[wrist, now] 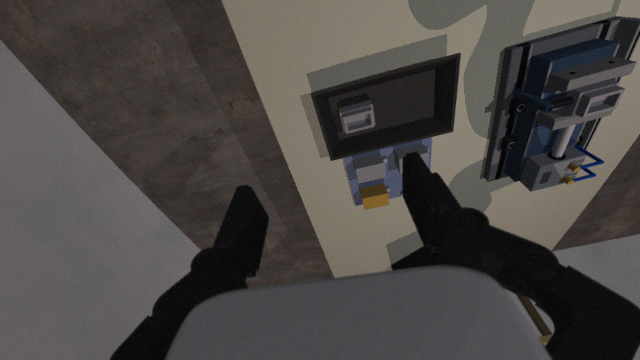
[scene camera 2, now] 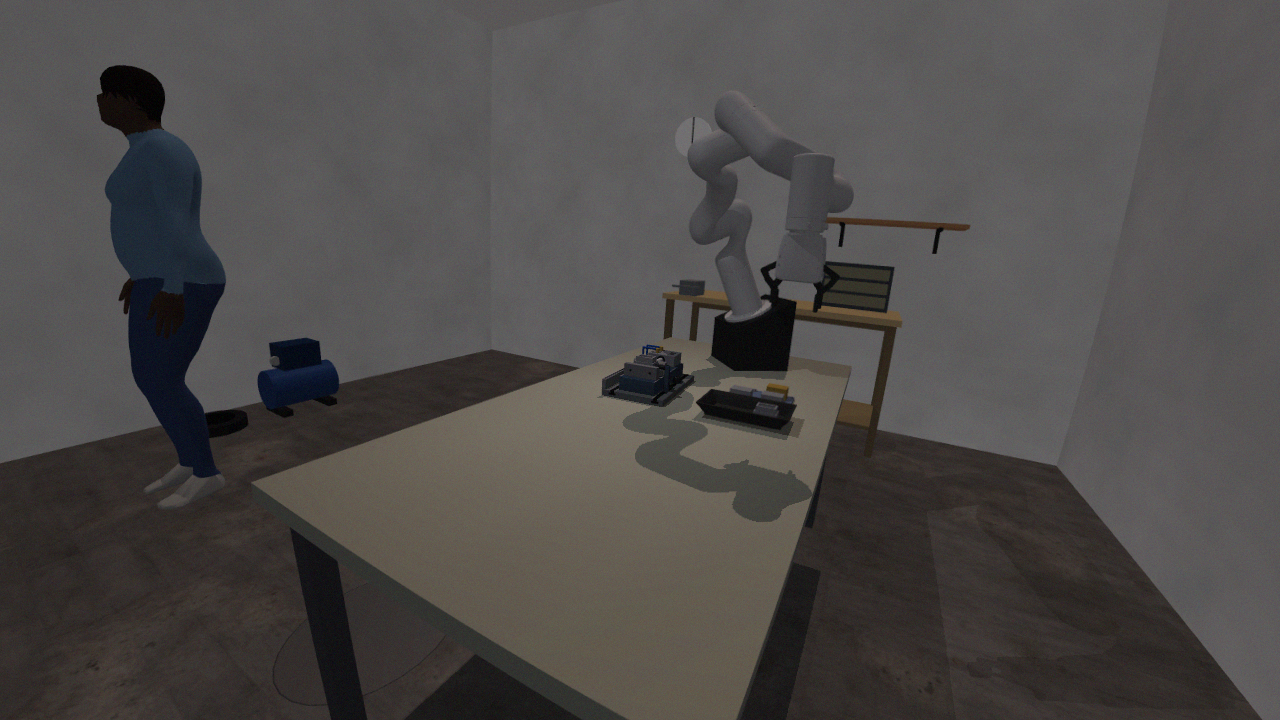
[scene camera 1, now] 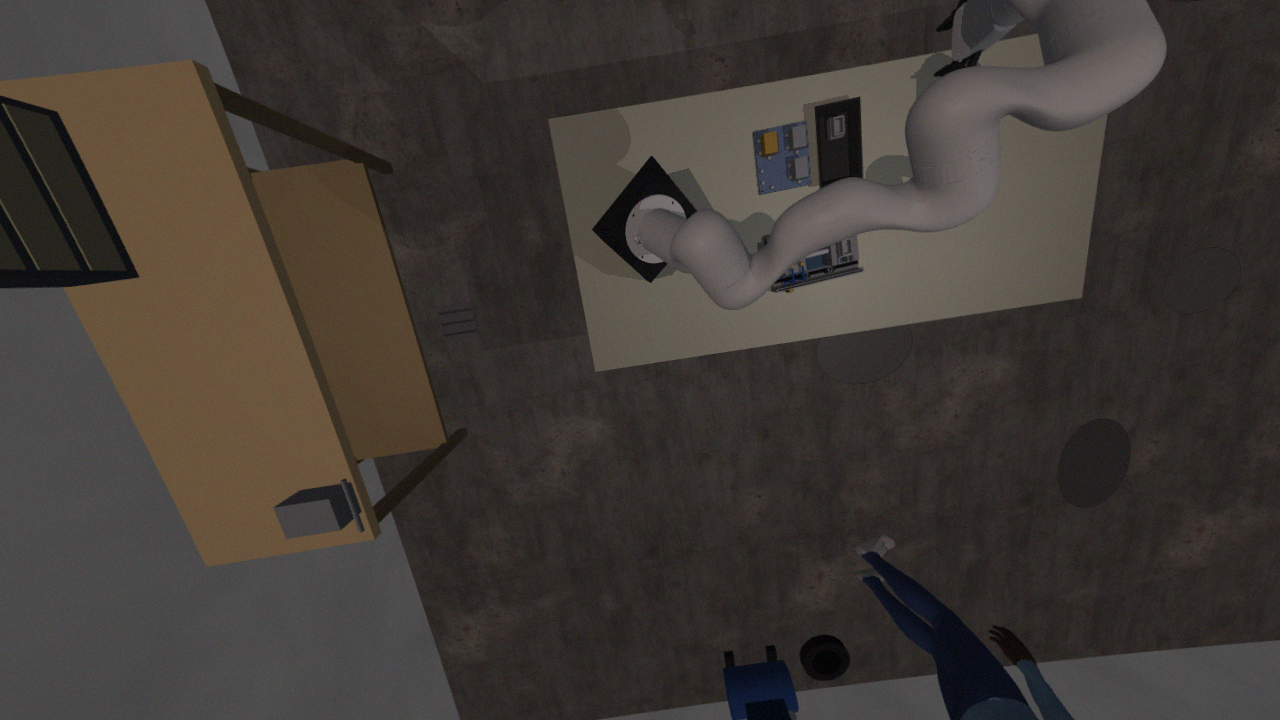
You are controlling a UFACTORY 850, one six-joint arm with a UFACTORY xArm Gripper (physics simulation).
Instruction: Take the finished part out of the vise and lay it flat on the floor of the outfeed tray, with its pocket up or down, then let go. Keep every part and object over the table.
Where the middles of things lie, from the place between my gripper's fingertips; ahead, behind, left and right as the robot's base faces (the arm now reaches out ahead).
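Labels:
Relative to the blue plate (scene camera 1: 776, 173), my hand is 280 mm past it, 60 mm to the left of it and 310 mm above it.

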